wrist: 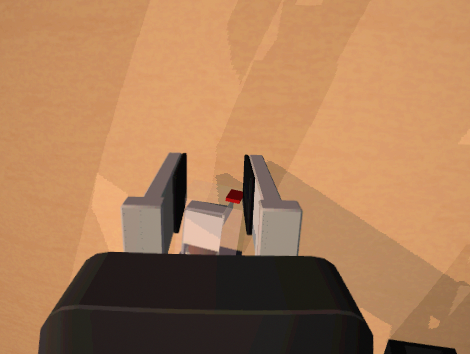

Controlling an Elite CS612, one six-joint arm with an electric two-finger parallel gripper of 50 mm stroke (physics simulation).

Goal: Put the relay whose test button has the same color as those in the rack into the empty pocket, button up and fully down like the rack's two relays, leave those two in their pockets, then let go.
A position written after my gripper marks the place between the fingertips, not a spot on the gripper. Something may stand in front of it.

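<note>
My gripper [215,178], visible. Relay [213,223], visible too.
</note>
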